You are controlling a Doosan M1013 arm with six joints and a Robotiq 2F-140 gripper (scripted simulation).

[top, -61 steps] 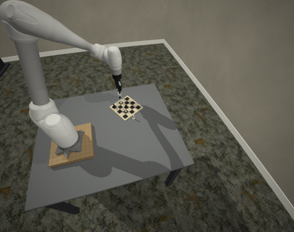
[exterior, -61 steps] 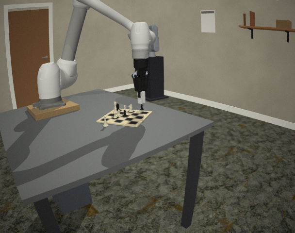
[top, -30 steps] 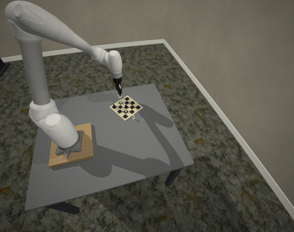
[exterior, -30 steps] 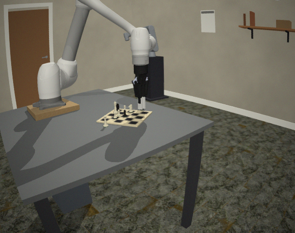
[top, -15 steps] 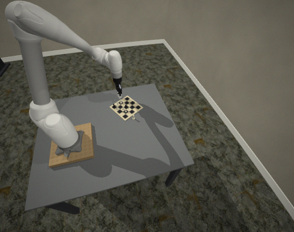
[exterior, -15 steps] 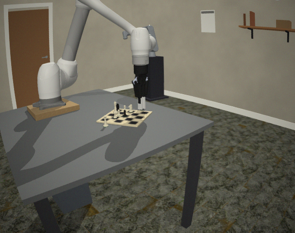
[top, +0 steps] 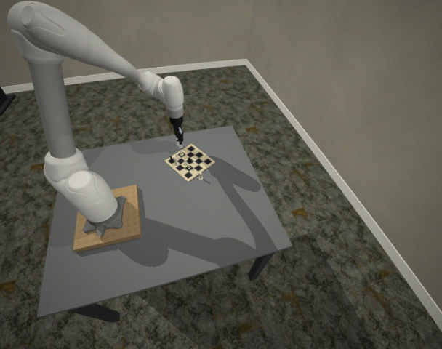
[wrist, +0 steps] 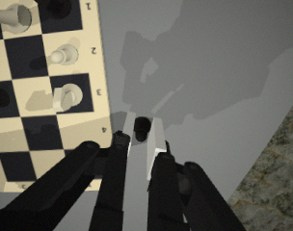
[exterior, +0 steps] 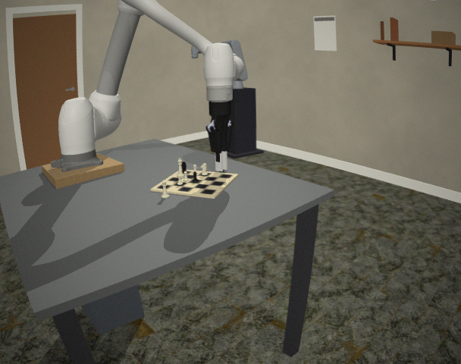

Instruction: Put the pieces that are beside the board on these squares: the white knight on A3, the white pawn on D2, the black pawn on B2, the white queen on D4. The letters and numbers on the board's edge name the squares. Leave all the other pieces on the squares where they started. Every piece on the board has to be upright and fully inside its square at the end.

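Right now the white chess piece is 150 mm to the right of my hand and 30 mm behind it. Also, from my hand: chessboard 130 mm to the right, 50 mm ahead, 40 mm below.
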